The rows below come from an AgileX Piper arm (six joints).
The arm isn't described. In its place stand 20 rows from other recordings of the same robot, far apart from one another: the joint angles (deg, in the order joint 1, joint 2, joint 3, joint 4, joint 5, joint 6), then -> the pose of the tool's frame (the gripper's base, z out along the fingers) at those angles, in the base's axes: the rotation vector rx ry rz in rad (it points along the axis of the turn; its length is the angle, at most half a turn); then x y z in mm.
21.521, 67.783, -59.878, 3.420, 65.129, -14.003 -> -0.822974 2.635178 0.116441 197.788 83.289 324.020
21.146, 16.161, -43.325, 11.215, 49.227, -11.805 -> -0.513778 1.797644 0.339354 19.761 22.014 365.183
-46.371, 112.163, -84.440, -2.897, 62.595, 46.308 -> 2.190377 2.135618 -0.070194 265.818 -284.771 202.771
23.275, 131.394, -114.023, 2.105, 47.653, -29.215 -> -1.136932 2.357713 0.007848 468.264 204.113 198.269
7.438, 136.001, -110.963, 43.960, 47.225, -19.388 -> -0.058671 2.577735 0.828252 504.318 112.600 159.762
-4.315, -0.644, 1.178, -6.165, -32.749, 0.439 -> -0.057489 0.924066 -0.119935 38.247 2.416 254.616
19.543, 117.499, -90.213, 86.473, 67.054, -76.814 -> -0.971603 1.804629 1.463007 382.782 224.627 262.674
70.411, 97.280, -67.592, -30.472, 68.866, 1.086 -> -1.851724 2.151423 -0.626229 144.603 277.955 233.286
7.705, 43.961, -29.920, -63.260, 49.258, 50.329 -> 0.229219 2.100169 -0.755098 135.490 -43.803 289.150
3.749, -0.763, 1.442, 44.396, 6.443, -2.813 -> 0.461582 1.549683 0.675734 55.623 10.804 198.183
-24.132, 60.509, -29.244, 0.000, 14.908, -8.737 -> 0.309067 2.286660 -0.296294 180.394 -80.815 236.646
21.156, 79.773, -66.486, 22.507, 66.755, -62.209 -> -1.710415 2.145589 0.369463 234.248 124.972 311.753
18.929, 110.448, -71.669, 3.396, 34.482, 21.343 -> 0.117927 2.787728 0.240610 367.189 129.151 168.506
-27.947, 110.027, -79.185, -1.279, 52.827, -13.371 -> 0.358344 2.938773 -0.130074 340.339 -182.390 196.361
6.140, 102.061, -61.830, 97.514, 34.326, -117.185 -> -0.765521 1.884618 0.488691 371.904 91.176 226.516
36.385, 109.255, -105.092, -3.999, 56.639, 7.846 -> -0.655093 2.469725 0.212867 350.224 251.481 327.414
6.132, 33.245, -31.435, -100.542, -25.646, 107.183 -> -0.351714 1.584748 0.508532 111.635 50.937 343.368
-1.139, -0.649, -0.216, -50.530, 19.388, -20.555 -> -0.841117 1.612820 -1.119761 51.251 -24.343 195.555
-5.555, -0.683, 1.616, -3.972, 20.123, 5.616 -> 0.136666 1.845701 -0.066679 52.703 -7.305 172.845
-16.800, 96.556, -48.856, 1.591, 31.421, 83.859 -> 2.260150 1.833466 0.245699 282.494 -83.914 157.726
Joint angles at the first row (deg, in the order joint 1, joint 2, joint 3, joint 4, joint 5, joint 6):
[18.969, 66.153, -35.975, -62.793, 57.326, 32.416]
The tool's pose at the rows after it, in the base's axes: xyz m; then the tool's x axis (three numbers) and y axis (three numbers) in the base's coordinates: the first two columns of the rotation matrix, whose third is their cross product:
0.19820 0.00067 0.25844 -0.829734 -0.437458 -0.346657 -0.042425 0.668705 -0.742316
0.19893 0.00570 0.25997 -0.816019 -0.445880 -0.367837 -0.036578 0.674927 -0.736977
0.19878 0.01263 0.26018 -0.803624 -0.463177 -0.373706 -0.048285 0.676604 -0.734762
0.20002 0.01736 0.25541 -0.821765 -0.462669 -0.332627 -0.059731 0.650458 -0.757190
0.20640 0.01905 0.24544 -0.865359 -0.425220 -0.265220 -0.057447 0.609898 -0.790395
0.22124 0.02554 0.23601 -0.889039 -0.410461 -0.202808 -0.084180 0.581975 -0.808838
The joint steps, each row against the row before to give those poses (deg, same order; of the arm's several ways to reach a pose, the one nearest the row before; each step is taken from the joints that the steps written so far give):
[1.603, 0.000, -0.124, -0.100, 1.107, 2.795]
[1.441, -0.001, -0.230, -0.423, 0.001, 1.410]
[2.070, 0.143, -0.125, 0.000, 0.414, 0.734]
[1.845, 1.946, -0.090, -0.305, 2.949, 0.955]
[0.454, 4.408, -0.595, -0.375, 4.086, 2.000]
[0.000, 5.661, -2.399, 0.208, 1.617, 0.347]

